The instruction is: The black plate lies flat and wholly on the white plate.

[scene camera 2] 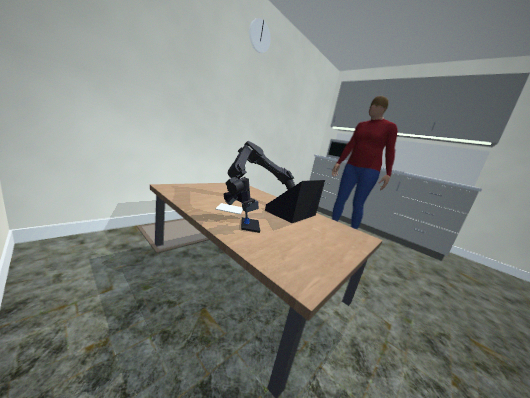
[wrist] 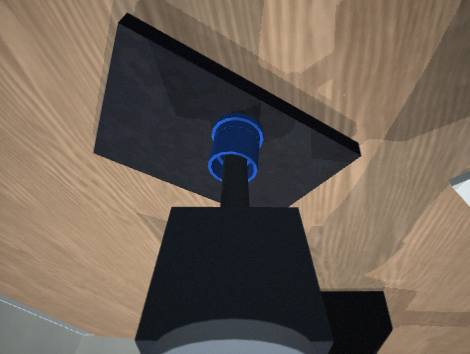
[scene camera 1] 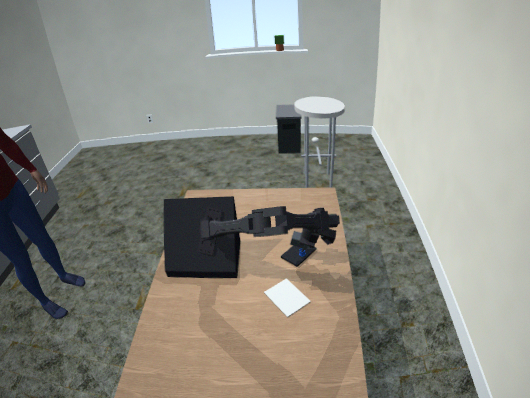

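Pixels of known places: hand, tool point: (scene camera 2: 247, 223) (wrist: 235, 133) (scene camera 1: 301, 254); arm's base, link origin: (scene camera 2: 293, 191) (scene camera 1: 210, 231).
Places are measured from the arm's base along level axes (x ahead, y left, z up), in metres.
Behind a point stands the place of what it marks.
Observation:
The black plate (scene camera 1: 291, 257) {x 0.346, y 0.038, z -0.156 m} (scene camera 2: 252, 227) {x 0.392, y 0.118, z -0.156 m} (wrist: 145, 95) {x 0.418, y 0.109, z -0.155 m} lies flat on the table, or so near it that no gap can be told. My gripper, a blue suction cup (scene camera 1: 302, 253) (scene camera 2: 247, 221) (wrist: 236, 131), is pressed on the top face of the black plate, near its middle, with suction on. The white plate (scene camera 1: 287, 298) {x 0.360, y -0.187, z -0.163 m} (scene camera 2: 229, 208) {x 0.366, y -0.174, z -0.163 m} lies flat on the table, apart from the black plate; a corner of the white plate (wrist: 463, 188) {x 0.339, y -0.090, z -0.163 m} shows at the right edge of the wrist view. Nothing lies on the white plate.
The black block (scene camera 1: 200, 240) {x -0.035, y -0.043, z -0.021 m} (scene camera 2: 307, 202) {x -0.048, y 0.099, z -0.046 m} that bears the arm's base stands on the wooden table (scene camera 1: 160, 350) {x -0.080, y -0.527, z -0.169 m} (scene camera 2: 300, 265) {x 0.386, y 0.454, z -0.169 m}. The table's long edge runs close past the black plate. A person (scene camera 1: 20, 220) (scene camera 2: 370, 145) stands beyond the table, on the block's side.

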